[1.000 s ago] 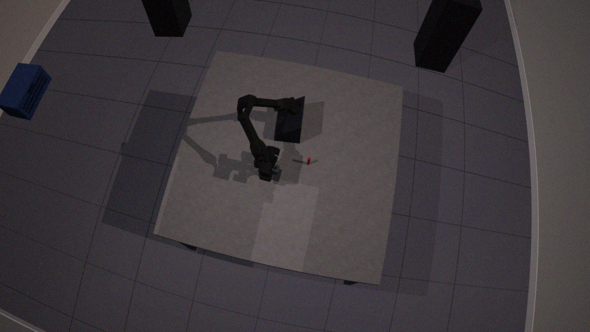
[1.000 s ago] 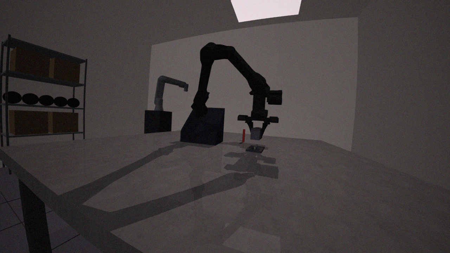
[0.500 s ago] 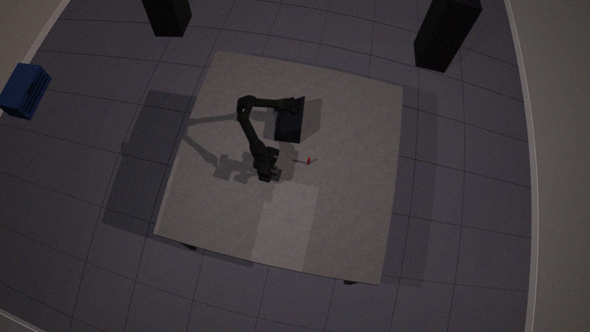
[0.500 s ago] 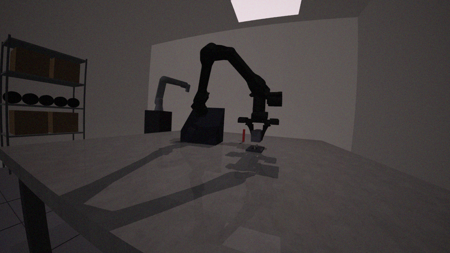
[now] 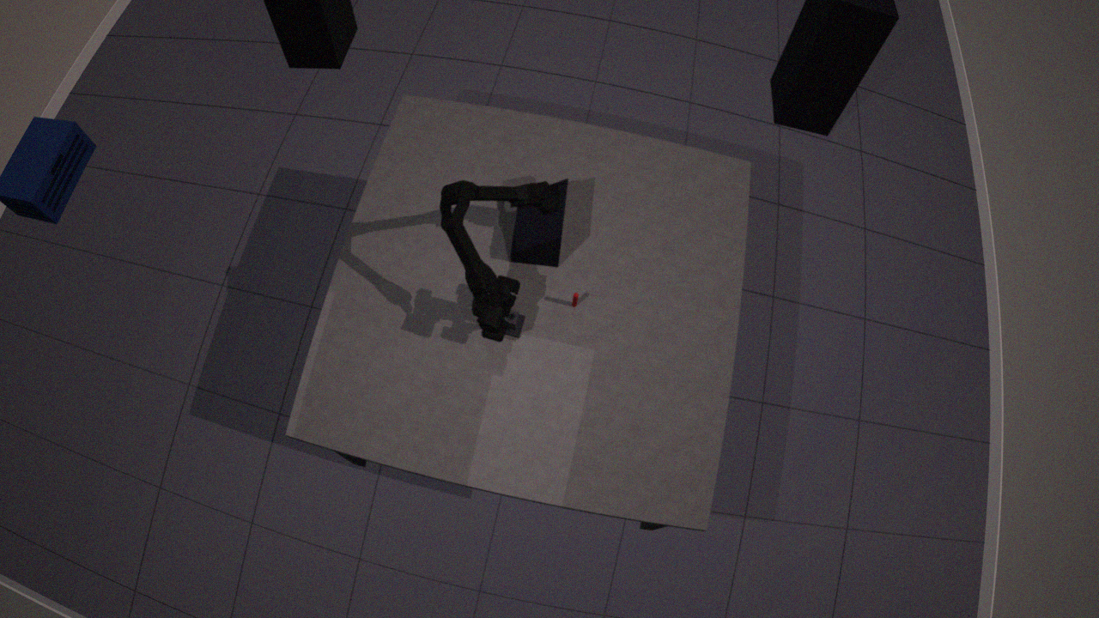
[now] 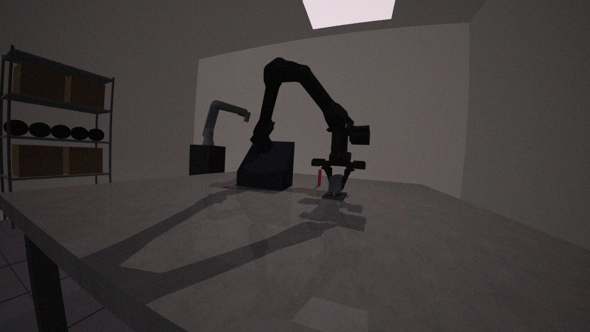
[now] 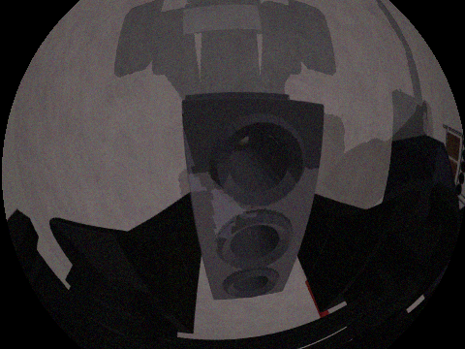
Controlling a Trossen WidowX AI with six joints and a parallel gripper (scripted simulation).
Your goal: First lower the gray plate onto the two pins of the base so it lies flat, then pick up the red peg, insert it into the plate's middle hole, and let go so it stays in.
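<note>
Now: gripper tip 20 mm above the dark base. Also, from my gripper tip: gray plate: 30 mm above; then red peg: 90 mm behind, 210 mm to the left, 10 mm above.
</note>
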